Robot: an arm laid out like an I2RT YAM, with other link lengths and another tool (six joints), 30 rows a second.
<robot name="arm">
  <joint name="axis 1" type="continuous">
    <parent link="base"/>
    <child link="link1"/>
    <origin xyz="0 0 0.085"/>
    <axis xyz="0 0 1"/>
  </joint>
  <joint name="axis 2" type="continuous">
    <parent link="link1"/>
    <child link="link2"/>
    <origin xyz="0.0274 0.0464 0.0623"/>
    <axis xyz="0 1 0"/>
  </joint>
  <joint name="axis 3" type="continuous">
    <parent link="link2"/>
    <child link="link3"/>
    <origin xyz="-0.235 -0.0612 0"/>
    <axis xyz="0 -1 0"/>
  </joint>
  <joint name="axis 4" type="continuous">
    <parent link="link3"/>
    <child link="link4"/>
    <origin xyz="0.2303 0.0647 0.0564"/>
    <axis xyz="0 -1 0"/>
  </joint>
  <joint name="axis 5" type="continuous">
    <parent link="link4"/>
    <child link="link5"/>
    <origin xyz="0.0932 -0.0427 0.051"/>
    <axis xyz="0 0 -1"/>
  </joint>
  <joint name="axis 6" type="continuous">
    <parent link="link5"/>
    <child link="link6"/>
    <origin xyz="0.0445 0 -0.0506"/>
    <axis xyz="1 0 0"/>
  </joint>
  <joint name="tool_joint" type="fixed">
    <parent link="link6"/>
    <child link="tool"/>
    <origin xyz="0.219 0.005 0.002" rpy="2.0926 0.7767 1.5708"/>
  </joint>
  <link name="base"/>
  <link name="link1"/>
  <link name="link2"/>
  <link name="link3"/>
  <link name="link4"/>
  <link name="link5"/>
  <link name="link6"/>
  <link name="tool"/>
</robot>
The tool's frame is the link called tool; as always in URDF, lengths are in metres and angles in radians. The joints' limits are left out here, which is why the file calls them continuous.
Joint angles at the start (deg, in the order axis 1, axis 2, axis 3, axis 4, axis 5, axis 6): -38.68, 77.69, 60.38, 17.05, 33.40, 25.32
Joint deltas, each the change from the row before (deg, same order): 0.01, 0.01, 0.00, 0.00, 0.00, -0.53; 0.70, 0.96, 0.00, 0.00, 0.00, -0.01; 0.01, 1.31, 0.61, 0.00, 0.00, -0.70; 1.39, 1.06, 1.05, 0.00, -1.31, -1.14; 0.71, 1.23, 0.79, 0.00, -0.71, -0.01; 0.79, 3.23, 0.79, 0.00, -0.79, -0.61; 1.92, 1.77, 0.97, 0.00, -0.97, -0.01; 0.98, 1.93, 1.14, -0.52, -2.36, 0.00; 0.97, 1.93, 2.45, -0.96, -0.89, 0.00; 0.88, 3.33, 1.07, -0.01, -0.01, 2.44; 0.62, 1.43, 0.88, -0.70, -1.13, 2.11; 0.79, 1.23, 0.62, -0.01, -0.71, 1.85; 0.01, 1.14, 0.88, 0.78, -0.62, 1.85; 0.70, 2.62, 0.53, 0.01, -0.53, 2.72; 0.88, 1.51, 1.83, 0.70, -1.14, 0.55; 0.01, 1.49, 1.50, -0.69, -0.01, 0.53
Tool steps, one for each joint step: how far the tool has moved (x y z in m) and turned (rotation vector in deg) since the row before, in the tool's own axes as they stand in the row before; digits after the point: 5 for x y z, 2 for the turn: 0.00018, -0.00006, 0.00003, 0.00, -0.26, -0.47; 0.01067, -0.00405, 0.00322, 0.51, 0.53, -0.94; 0.00469, -0.00166, 0.00583, 0.55, -0.36, -1.05; 0.01955, 0.00634, -0.00528, -0.98, 1.59, -2.28; 0.01282, 0.00215, 0.00075, -0.19, 1.13, -0.95; 0.02432, -0.00815, 0.01354, 1.33, 0.99, -2.77; 0.02696, 0.00312, -0.00264, -0.53, 2.23, -1.93; 0.02605, 0.00166, 0.00235, -0.24, 2.68, -2.37; 0.01591, 0.00827, -0.00026, -0.39, 1.45, -1.18; 0.02154, -0.00758, 0.01468, 1.53, 1.98, 0.38; 0.01616, -0.00152, 0.00441, 0.46, 2.46, 0.28; 0.01451, 0.00008, 0.00225, 0.05, 2.08, 0.48; 0.00389, 0.00515, 0.00176, -0.62, 1.45, 1.54; 0.01833, -0.01052, 0.01437, 1.54, 2.25, 0.73; 0.01529, 0.01091, -0.00311, -1.38, 1.92, -0.22; 0.00315, -0.00024, 0.00667, 0.61, 0.25, 0.17
